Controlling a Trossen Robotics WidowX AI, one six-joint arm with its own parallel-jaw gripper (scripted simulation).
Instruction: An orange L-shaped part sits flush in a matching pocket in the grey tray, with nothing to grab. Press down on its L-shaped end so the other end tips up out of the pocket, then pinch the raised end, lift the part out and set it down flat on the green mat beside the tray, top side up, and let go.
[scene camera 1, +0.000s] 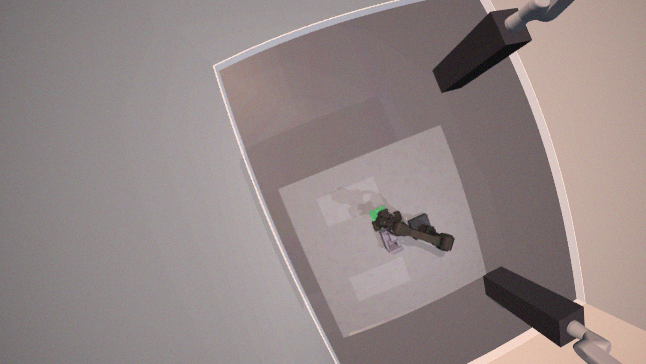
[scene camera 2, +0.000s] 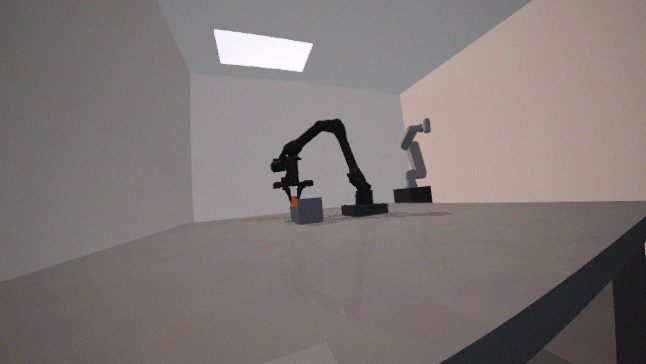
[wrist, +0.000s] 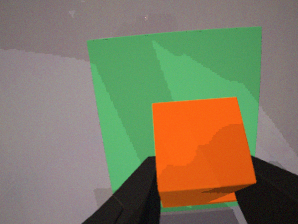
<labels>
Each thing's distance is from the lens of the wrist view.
my gripper (wrist: 192, 162): 0.10 m
orange L-shaped part (wrist: 202, 157): 0.07 m
green mat (wrist: 129, 73): 0.16 m
The marked spots on the orange L-shaped part and the green mat are 0.10 m apart.
</labels>
